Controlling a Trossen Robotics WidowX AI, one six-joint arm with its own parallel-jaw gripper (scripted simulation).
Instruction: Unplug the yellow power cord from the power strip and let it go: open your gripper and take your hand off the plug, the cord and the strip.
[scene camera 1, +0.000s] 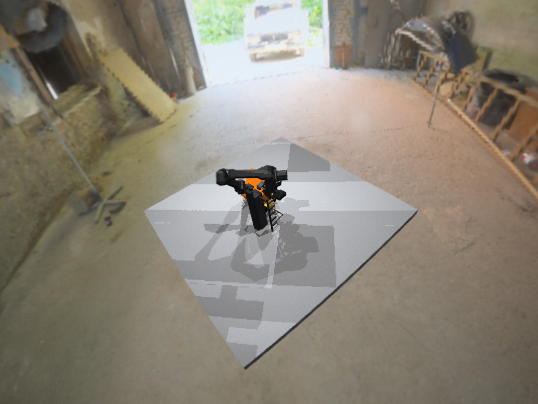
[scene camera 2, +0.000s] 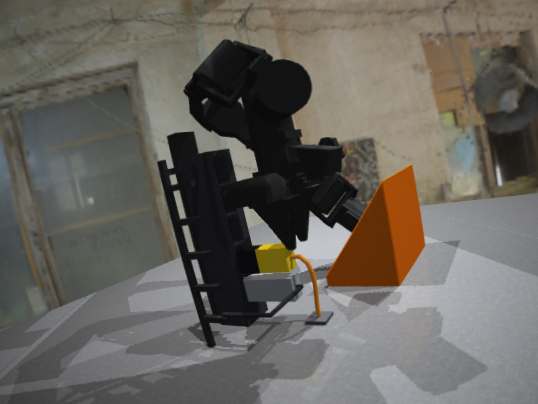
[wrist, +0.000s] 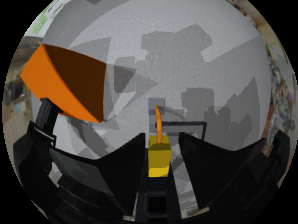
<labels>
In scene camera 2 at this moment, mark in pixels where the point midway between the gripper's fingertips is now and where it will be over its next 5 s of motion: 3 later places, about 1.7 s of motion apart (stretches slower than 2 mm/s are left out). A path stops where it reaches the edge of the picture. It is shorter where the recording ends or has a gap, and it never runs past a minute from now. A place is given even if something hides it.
My gripper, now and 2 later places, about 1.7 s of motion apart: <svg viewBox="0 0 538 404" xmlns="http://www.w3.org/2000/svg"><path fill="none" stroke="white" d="M298 245L282 255L357 235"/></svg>
</labels>
